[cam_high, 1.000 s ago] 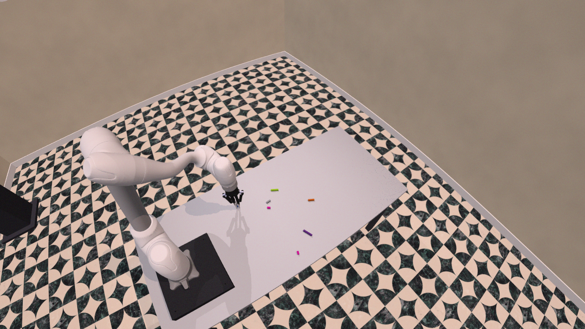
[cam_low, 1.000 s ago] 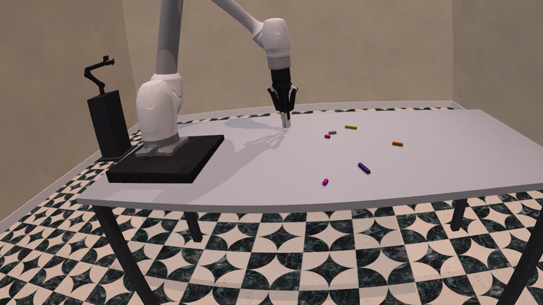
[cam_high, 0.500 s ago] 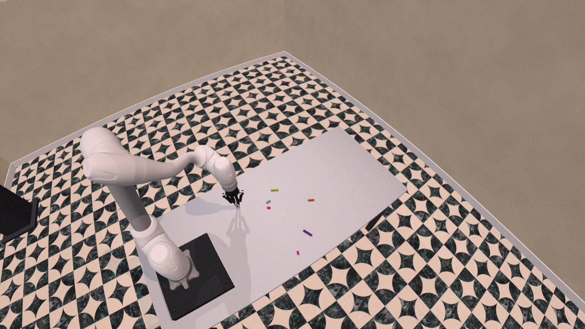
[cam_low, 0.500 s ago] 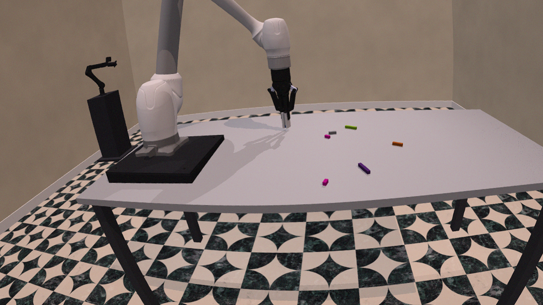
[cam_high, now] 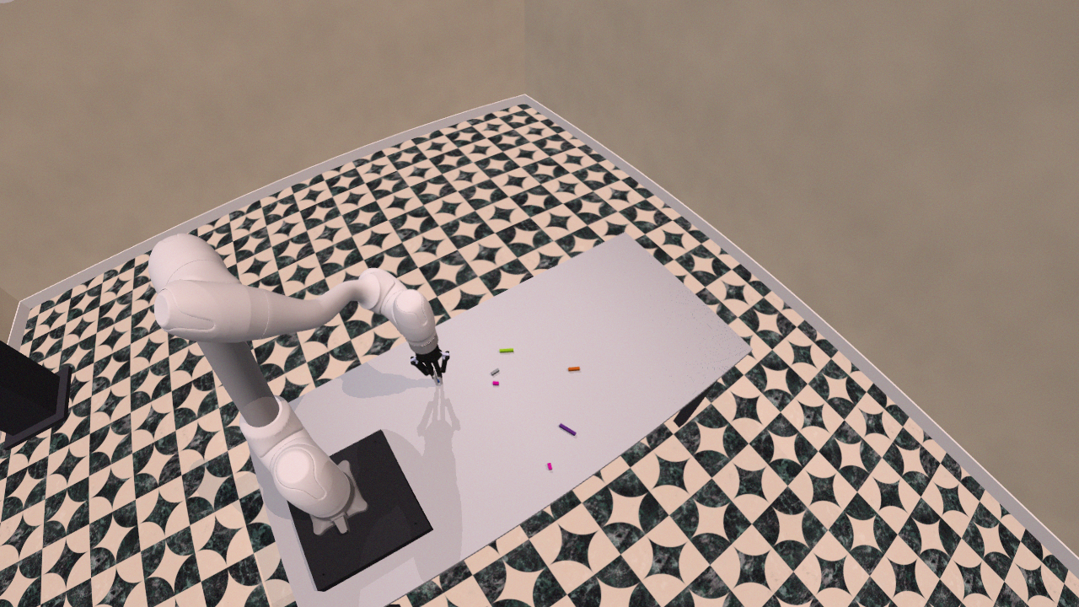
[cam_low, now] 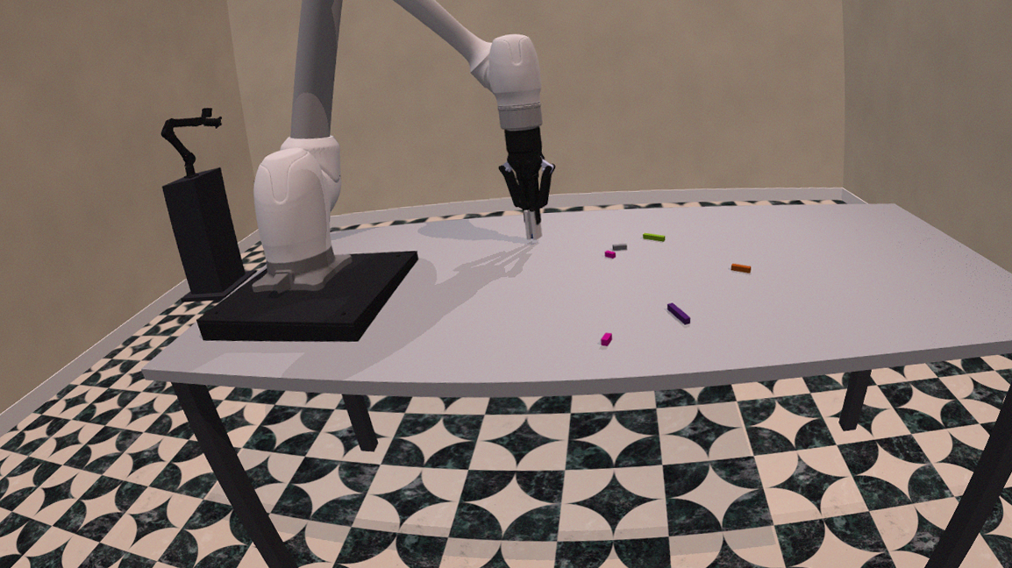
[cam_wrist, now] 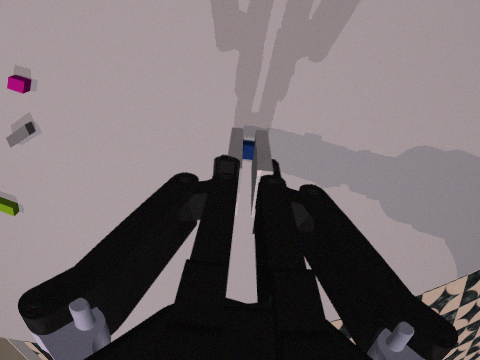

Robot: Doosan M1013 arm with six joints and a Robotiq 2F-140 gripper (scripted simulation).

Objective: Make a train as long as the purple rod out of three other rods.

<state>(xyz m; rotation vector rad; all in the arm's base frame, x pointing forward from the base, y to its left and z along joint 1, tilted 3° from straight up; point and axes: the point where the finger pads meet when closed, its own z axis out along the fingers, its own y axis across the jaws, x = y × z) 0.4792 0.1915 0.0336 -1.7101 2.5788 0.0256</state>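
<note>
Right now the grey rod is 180 mm ahead of my hand, 70 mm to the right of it and 40 mm below it. Round my hand: purple rod (390 mm to the right, 270 mm ahead, 40 mm below); then lime rod (260 mm ahead, 40 mm below, 20 mm to the right); then small blue rod (30 mm below).
</note>
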